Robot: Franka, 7 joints.
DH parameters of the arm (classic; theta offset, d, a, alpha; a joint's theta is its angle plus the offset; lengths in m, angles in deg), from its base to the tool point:
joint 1: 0 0.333 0 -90
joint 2: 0 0 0 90
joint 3: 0 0.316 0.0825 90
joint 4: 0 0 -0.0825 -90
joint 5: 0 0.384 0 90
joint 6: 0 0 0.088 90
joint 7: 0 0.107 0 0
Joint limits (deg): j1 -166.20..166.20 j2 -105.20..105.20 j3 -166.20..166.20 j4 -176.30..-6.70 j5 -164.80..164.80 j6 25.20..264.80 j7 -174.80..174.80
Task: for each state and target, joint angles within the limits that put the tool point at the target. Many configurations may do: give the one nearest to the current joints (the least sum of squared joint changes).
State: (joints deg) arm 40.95 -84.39 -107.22 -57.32 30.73 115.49 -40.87
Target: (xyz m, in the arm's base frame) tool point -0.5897 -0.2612 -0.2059
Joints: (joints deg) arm 7.96 -105.20 -153.73 -45.61 30.69 140.10 -40.87
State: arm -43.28 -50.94 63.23 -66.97 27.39 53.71 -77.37
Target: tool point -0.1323 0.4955 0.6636
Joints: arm -21.50 -59.70 64.06 -65.57 26.96 41.51 -77.37
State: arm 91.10 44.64 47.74 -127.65 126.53 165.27 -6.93
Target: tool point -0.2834 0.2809 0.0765
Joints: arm 87.54 41.99 44.77 -134.92 127.28 168.59 -6.93
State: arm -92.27 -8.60 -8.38 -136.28 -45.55 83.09 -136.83
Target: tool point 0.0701 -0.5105 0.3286
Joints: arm -79.00 9.54 4.89 -121.07 -47.25 95.69 -136.83
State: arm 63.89 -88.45 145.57 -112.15 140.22 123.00 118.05
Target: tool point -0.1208 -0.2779 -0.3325
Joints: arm 86.54 -102.41 166.20 -92.48 138.49 115.00 118.05
